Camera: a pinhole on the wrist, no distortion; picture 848 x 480 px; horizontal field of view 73.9 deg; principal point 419.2 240.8 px. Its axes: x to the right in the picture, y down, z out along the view. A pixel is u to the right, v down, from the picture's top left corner.
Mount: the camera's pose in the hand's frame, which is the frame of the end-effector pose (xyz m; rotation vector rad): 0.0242 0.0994 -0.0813 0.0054 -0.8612 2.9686
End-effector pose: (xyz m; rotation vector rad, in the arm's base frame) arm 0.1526 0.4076 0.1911 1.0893 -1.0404 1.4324
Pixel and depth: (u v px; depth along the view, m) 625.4 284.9 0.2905
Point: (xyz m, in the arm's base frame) 0.2442 0.2480 0.1448
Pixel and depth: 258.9 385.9 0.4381
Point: 0.3984 0.2442 0.3884
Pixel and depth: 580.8 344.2 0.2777
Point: 0.2576 0.2810 0.1647
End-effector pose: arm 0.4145 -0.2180 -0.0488 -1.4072 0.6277 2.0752
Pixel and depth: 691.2 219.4 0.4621
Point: 0.3381 0.0451 0.2426
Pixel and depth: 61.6 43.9 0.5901
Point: -0.0203 0.2365 -0.2510
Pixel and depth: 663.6 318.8 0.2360
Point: 0.4027 -0.1298 0.0596
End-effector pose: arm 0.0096 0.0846 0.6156 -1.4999 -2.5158 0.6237
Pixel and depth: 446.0 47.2 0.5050
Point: -0.1558 -0.0426 0.2292
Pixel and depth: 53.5 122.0 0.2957
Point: -0.1741 0.2108 0.4246
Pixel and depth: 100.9 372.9 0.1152
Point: -0.0234 0.1645 0.6029
